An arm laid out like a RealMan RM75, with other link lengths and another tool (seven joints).
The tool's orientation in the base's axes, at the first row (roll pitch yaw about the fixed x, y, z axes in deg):
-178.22, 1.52, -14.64
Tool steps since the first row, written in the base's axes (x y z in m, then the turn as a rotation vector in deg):
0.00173, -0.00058, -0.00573, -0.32, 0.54, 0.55
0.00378, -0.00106, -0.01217, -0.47, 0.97, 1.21
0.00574, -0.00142, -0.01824, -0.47, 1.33, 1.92
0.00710, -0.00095, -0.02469, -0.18, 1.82, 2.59
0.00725, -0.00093, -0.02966, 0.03, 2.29, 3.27
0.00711, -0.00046, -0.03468, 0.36, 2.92, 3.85
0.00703, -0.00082, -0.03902, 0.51, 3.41, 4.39
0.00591, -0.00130, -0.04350, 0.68, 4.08, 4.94
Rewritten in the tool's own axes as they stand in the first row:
0.00197, 0.00030, 0.00567, -0.46, -0.46, -0.52
0.00425, 0.00044, 0.01205, -0.73, -0.86, -1.16
0.00639, 0.00048, 0.01807, -0.84, -1.23, -1.86
0.00776, -0.00011, 0.02451, -0.70, -1.79, -2.52
0.00803, -0.00002, 0.02947, -0.64, -2.32, -3.18
0.00791, -0.00028, 0.03451, -0.49, -3.03, -3.75
0.00804, 0.00022, 0.03883, -0.48, -3.56, -4.27
0.00720, 0.00111, 0.04331, -0.50, -4.27, -4.80

